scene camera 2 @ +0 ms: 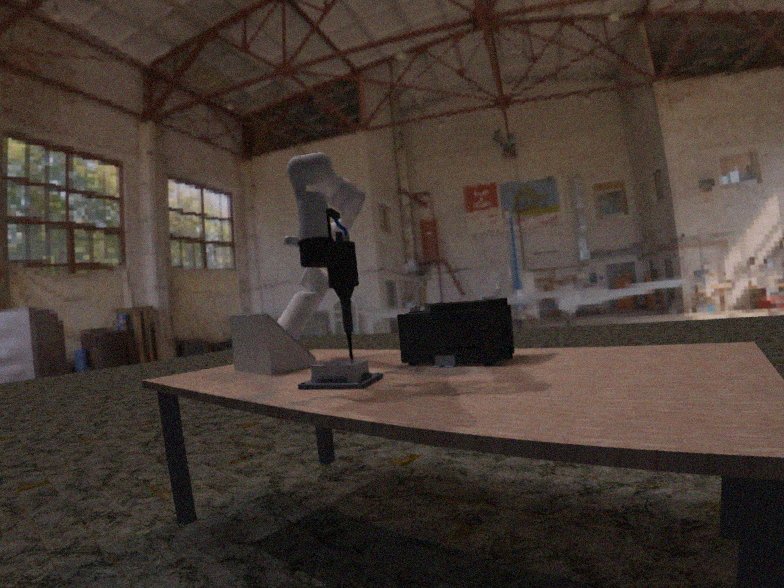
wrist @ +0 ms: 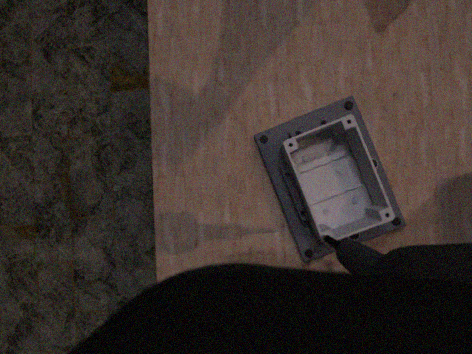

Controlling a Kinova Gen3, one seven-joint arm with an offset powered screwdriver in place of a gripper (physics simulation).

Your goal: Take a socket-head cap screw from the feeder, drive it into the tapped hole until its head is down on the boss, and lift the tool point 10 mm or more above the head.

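Note:
The black screwdriver (scene camera 2: pixel 351 358) (wrist: pixel 328 239) points straight down, its thin tip at the top of the light grey open housing (scene camera 2: pixel 339 372) (wrist: pixel 365 167). In the wrist view the tip covers the housing's near-left corner boss, and the hole there is hidden. A screw or head under the tip cannot be made out, nor any small gap. The other three corner bosses show dark open holes. The housing sits on a dark grey base plate (scene camera 2: pixel 309 384) (wrist: pixel 278 170). The black box-shaped unit (scene camera 2: pixel 455 332), which looks like the feeder, stands right of the housing, with a small grey part at its front foot.
A grey wedge-shaped block (scene camera 2: pixel 251 344) stands left of the housing, close to the arm (scene camera 2: pixel 311 215). The wooden table (scene camera 2: pixel 601 392) (wrist: pixel 200 175) carries all of these, and its edge runs down the left of the wrist view.

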